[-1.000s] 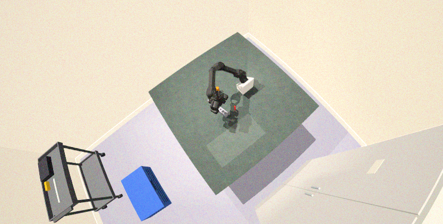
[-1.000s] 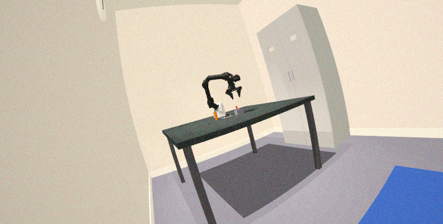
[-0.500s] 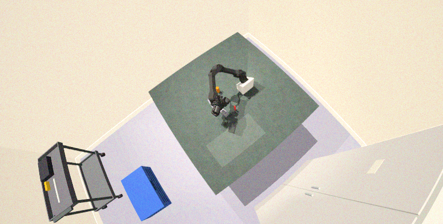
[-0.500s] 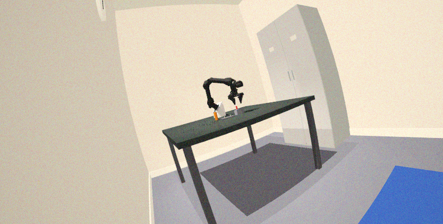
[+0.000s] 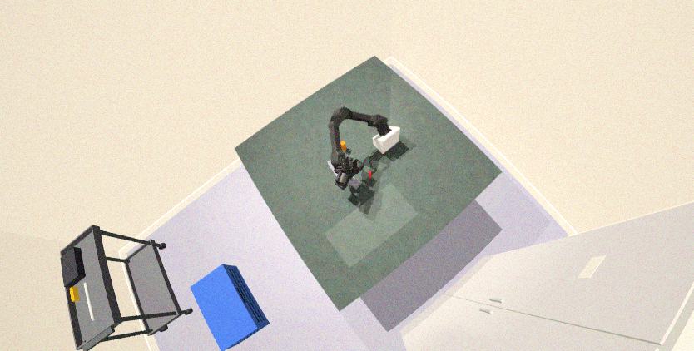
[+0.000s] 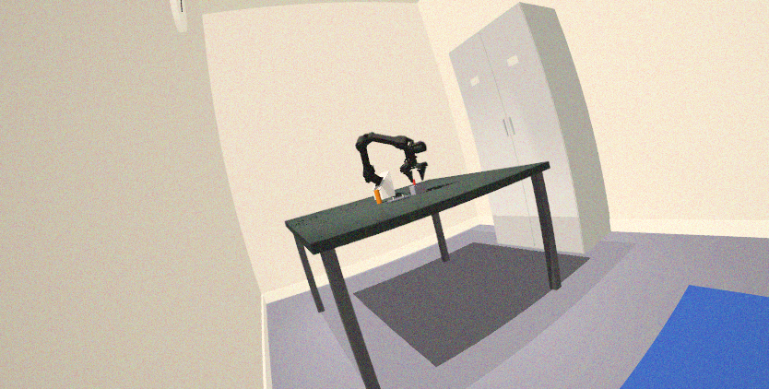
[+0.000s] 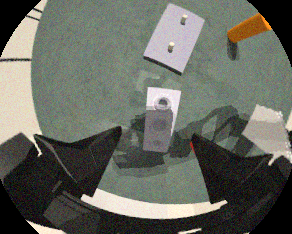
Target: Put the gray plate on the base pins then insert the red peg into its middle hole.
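Now: the gray plate 3 cm below my gripper tip. From my gripper tip the other things lie so: orange cylinder: 22 cm to the right, 11 cm behind, 3 cm below; then red peg: 11 cm behind, 4 cm to the left, 3 cm below.
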